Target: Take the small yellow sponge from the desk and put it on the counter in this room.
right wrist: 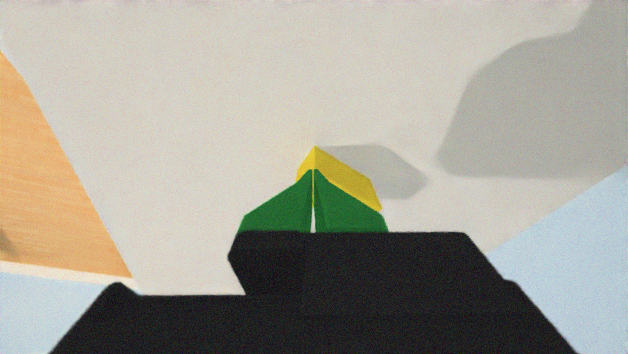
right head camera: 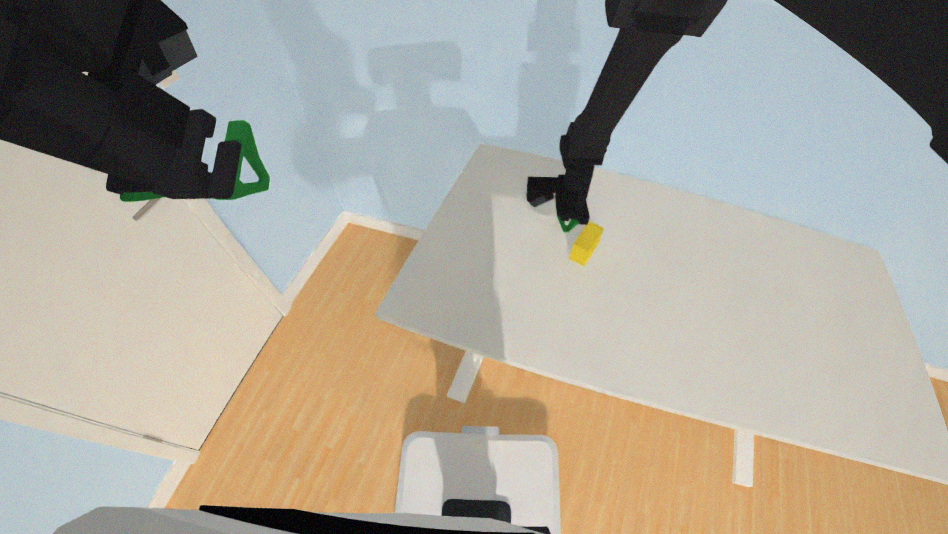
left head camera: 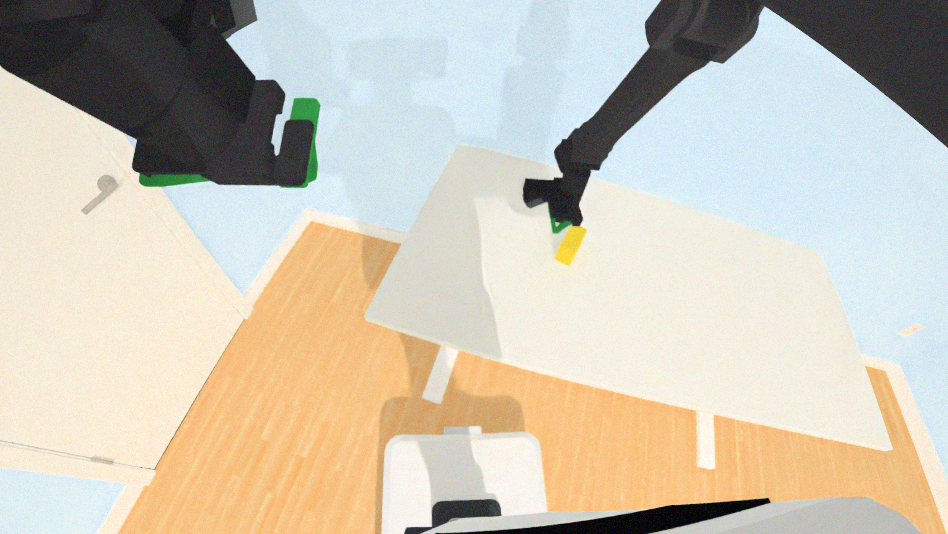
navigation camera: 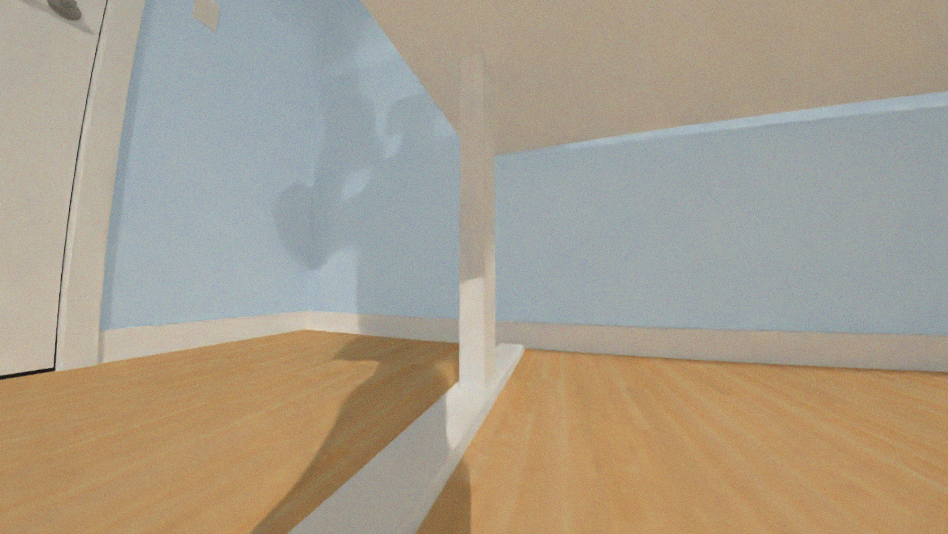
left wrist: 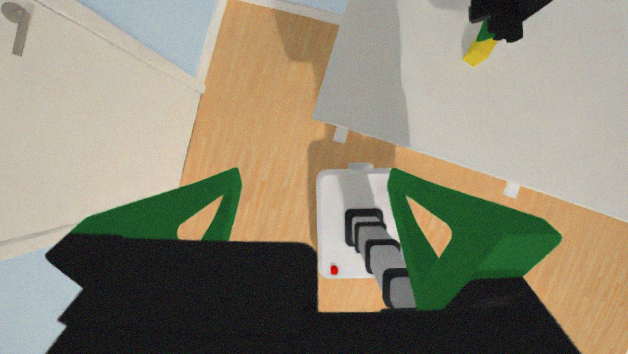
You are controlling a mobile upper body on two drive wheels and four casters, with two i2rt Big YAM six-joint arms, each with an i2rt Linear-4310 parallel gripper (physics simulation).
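Frame: origin at the left arm's base, x ahead, y up, z right, level; centimetres.
Seen in the pictures: left gripper, between the fingertips: (right head camera: 230, 185) (left head camera: 266, 172) (left wrist: 314, 176); right gripper, between the fingertips: (right wrist: 313, 176) (right head camera: 565, 231) (left head camera: 555, 232) (left wrist: 478, 40).
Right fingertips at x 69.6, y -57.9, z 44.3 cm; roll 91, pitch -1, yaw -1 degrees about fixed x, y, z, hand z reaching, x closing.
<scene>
Offsets run from my right fingertips to a thing's top centre. "*": to the spot under its first point. Level surfaces: height alone.
The small yellow sponge @(dx +2.9, dy -4.9, dz +7.3 cm) (left head camera: 570, 246) (right head camera: 586, 243) (left wrist: 479, 53) (right wrist: 350, 180) is on the white desk @(dy -11.1 cm) (left head camera: 663, 298) (right head camera: 696, 298) (left wrist: 550, 125) (right wrist: 200, 125). My right gripper (left head camera: 557, 228) (right head camera: 567, 226) (left wrist: 478, 40) (right wrist: 313, 176) is shut with nothing between its fingers. Its fingertips are close beside the sponge; in the right wrist view they hide part of it, and I cannot tell whether they touch it. My left gripper (left wrist: 314, 176) is open and empty, high in front of the robot and away from the desk. I cannot make out a counter in these views.
A cream door (left head camera: 86, 318) (right head camera: 119, 298) (left wrist: 90, 125) (navigation camera: 39, 199) stands at the left. Blue walls (left head camera: 762, 119) (navigation camera: 663, 232) stand behind the desk. A white desk leg @(* dx +9.7, dy -57.5, dz -22.3 cm) (navigation camera: 476, 265) stands in front of the navigation camera. The robot's white base (left head camera: 404, 470) (right head camera: 421, 470) is near the desk's front edge.
</scene>
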